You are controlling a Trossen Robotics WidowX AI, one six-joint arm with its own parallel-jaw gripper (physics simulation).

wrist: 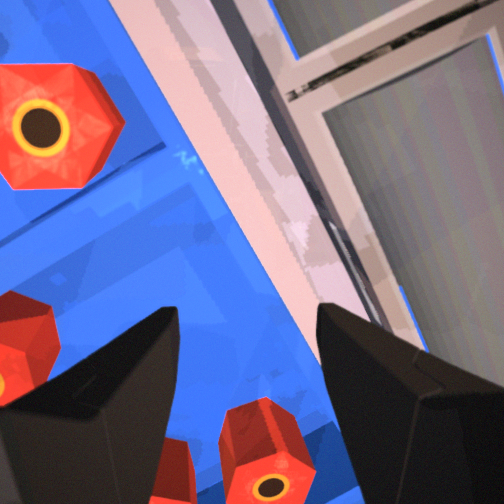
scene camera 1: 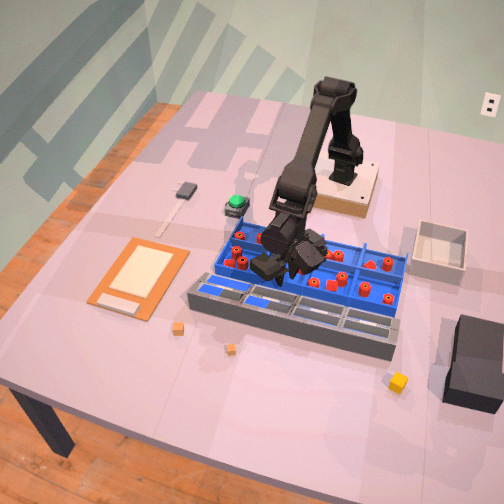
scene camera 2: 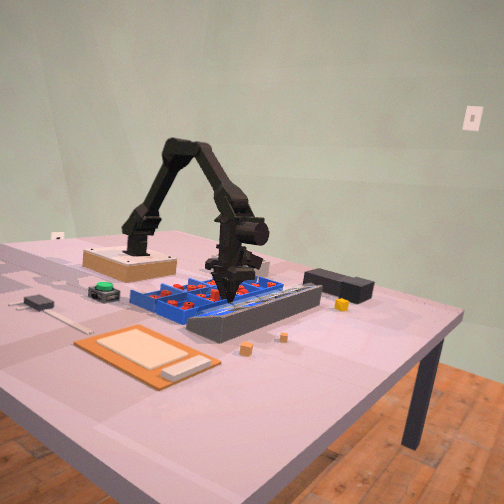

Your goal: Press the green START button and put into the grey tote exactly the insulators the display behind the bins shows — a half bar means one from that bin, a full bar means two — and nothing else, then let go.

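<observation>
My gripper [scene camera 1: 283, 268] hangs low over the left part of the blue bin tray [scene camera 1: 312, 270], fingers open and empty. In the wrist view the two dark fingers [wrist: 245, 400] straddle a red insulator [wrist: 265, 465] on the blue floor, with others at the upper left [wrist: 50, 125] and at the left edge [wrist: 20, 345]. The grey display strip [scene camera 1: 292, 312] lies in front of the bins, with a blue bar lit at its left end [scene camera 1: 217, 291]. The green START button [scene camera 1: 236, 204] sits behind the bins. The grey tote [scene camera 1: 439, 249] stands at the right, nothing visible inside.
An orange board with a white sheet [scene camera 1: 140, 275] lies at the left. A dark box [scene camera 1: 478, 362] sits at the right front. A yellow cube [scene camera 1: 398, 381] and two small tan cubes [scene camera 1: 230, 348] lie in front of the display. A grey tool [scene camera 1: 186, 189] lies at the back left.
</observation>
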